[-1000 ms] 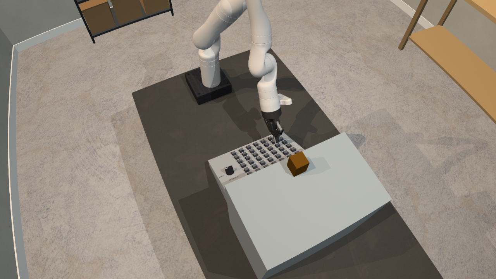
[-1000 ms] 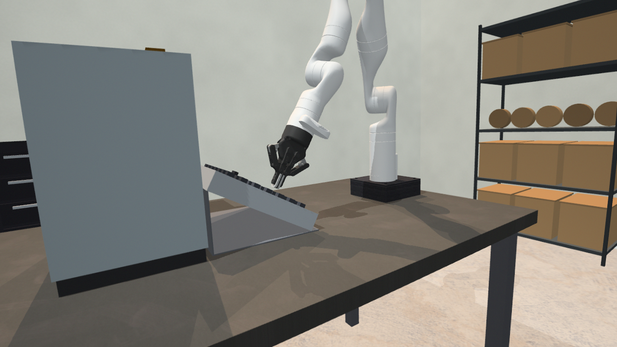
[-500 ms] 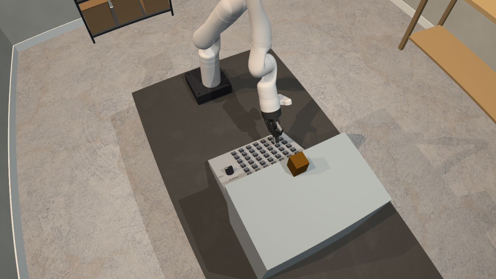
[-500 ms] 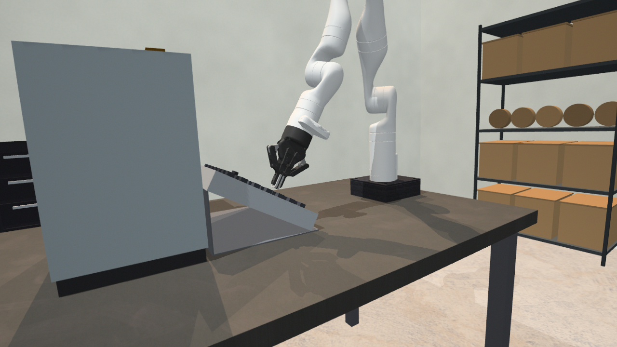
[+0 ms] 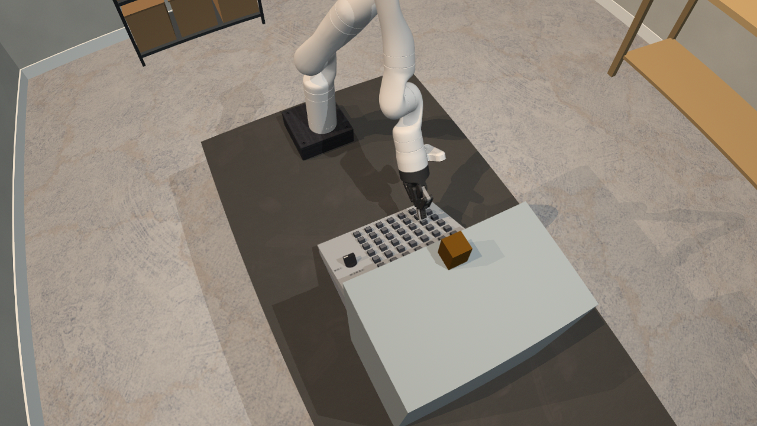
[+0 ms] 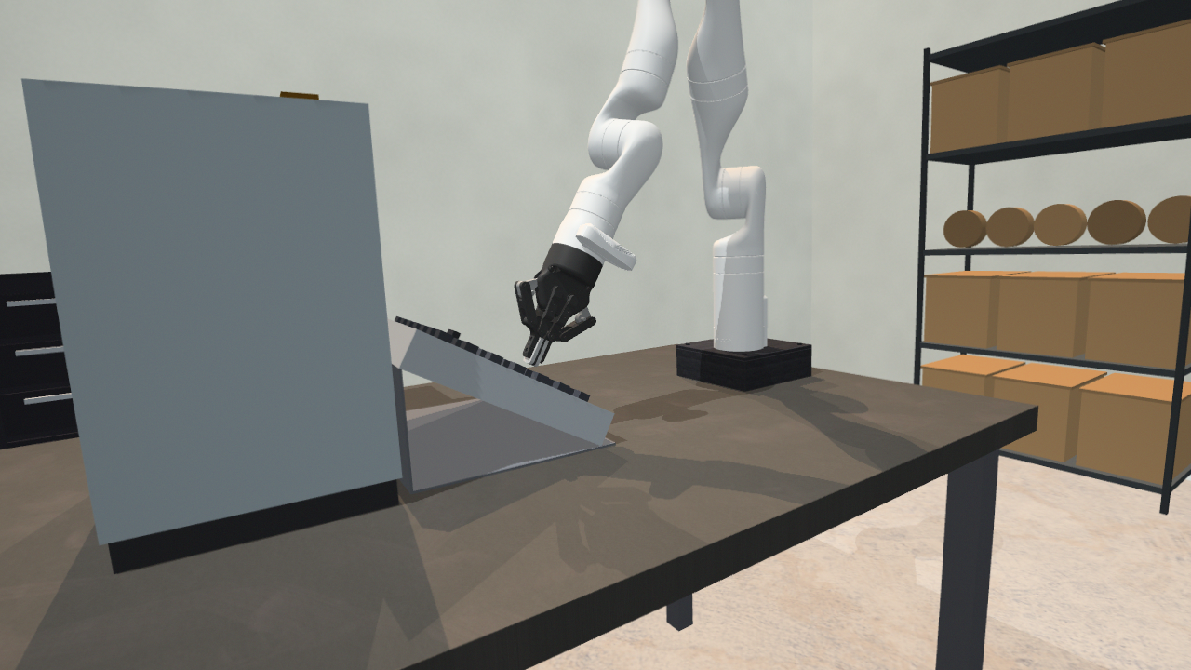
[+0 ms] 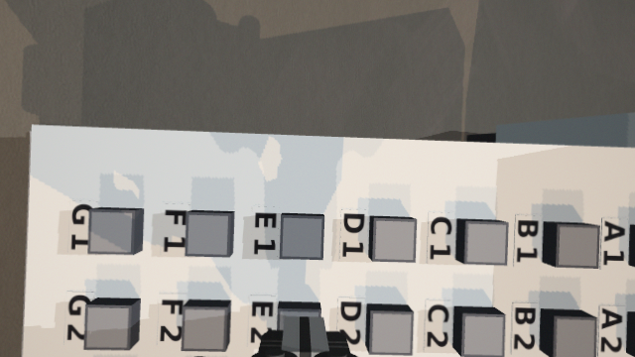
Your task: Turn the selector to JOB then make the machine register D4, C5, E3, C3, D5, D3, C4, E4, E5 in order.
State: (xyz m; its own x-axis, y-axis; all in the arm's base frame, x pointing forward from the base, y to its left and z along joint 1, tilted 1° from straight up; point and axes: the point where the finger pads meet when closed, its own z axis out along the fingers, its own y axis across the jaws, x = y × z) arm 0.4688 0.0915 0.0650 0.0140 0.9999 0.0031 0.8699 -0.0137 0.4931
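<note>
The key E2 lies 30 mm below my hand and 10 mm ahead of it. The rest, counted from my hand: key E1: 40 mm to the left, 30 mm below, 10 mm ahead; key D1: 40 mm to the left, 40 mm ahead, 10 mm below; sloped keypad panel: 120 mm to the right, 70 mm ahead, 50 mm below.
</note>
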